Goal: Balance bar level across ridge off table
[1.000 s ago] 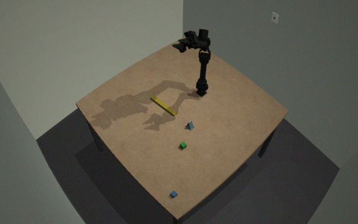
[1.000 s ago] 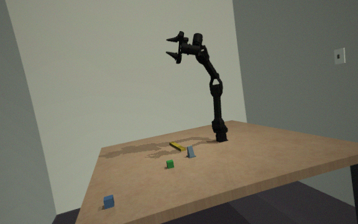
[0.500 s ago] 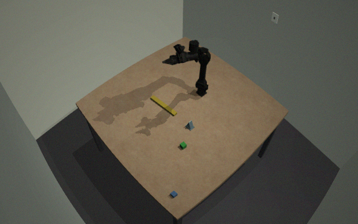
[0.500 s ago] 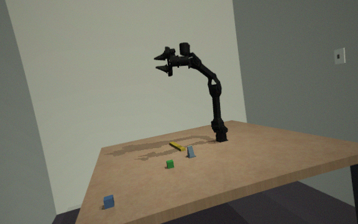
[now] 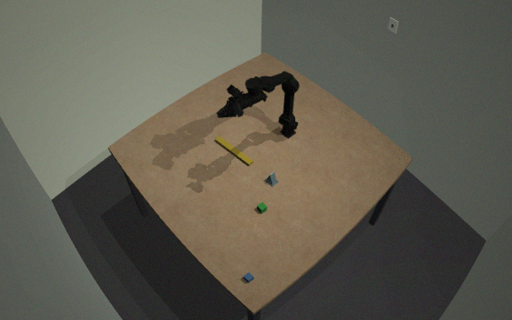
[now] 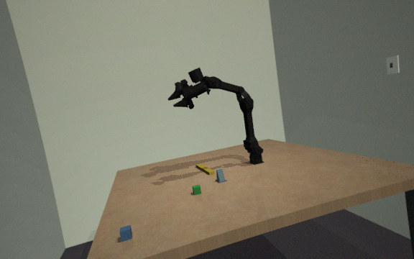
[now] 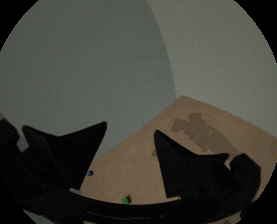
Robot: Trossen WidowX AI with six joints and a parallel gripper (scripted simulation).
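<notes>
Right now the yellow bar is 420 mm below my gripper tip, 150 mm behind it and 90 mm to the right of it. The rest, counted from my gripper tip: blue cube 510 mm to the left, 420 mm below, 290 mm ahead; then green cube 420 mm below, 270 mm to the left, 10 mm behind.
</notes>
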